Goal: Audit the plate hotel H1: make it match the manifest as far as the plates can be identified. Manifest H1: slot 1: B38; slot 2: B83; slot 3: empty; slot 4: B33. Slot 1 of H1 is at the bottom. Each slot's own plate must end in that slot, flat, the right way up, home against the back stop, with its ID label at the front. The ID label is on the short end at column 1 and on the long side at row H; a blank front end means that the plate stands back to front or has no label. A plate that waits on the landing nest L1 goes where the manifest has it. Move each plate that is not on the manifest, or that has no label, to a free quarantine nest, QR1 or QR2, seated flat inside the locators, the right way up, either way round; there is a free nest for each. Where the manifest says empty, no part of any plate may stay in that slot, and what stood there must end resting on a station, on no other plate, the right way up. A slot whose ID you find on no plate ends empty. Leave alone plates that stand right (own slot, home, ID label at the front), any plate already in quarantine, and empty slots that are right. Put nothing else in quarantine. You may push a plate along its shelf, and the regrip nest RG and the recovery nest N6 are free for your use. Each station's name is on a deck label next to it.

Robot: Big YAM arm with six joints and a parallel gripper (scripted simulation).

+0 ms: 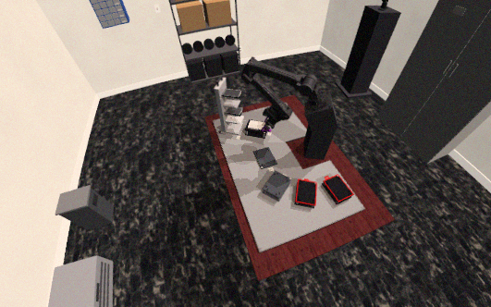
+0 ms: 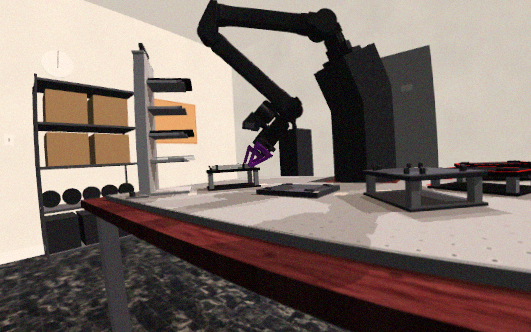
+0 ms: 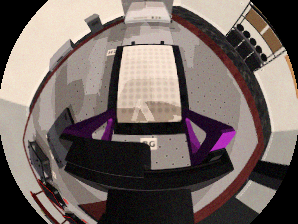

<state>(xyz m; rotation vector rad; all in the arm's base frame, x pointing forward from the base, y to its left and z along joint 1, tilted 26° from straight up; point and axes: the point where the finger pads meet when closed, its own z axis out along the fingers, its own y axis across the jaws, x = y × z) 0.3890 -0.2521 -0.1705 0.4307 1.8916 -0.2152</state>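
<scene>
The white plate lies 50 mm ahead of my hand and 20 mm to the right of it. From my hand the other things lie so: dark plate 210 mm ahead, 100 mm to the right, 270 mm above.
</scene>
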